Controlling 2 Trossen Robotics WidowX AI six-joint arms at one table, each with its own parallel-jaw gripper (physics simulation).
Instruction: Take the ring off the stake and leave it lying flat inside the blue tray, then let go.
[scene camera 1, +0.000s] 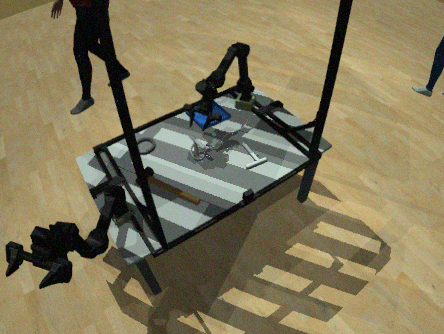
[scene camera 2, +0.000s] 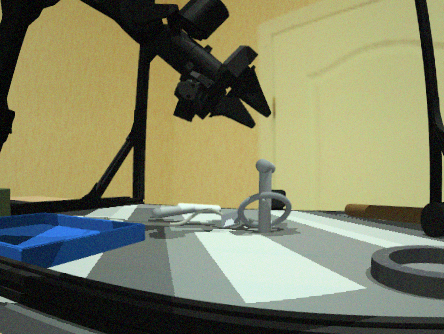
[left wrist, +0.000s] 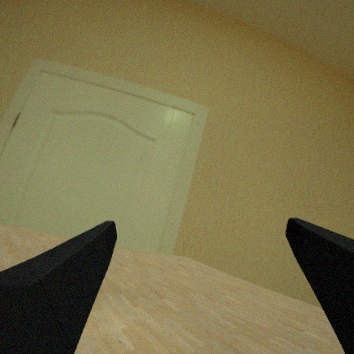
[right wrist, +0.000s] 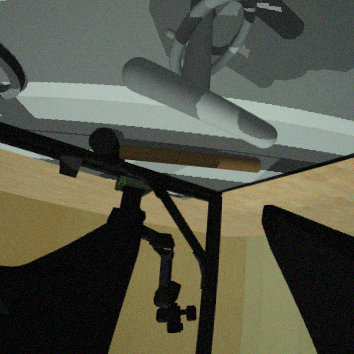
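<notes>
The grey stake stands upright on the table, with a thick rounded crossbar on top. The grey ring hangs tilted around its post, low down. The blue tray stands apart from the stake, at the left in scene camera 2; its visible inside holds no ring. My right gripper is open and empty, above the stake's top in scene camera 2, pointing obliquely down. My left gripper is open and empty, out beyond the table's left end.
A dark flat ring lies on the table. A hammer with a brown handle lies near the left end. A white T-shaped object and a pale cable lie beyond the stake. Black frame posts rise from the table's edges.
</notes>
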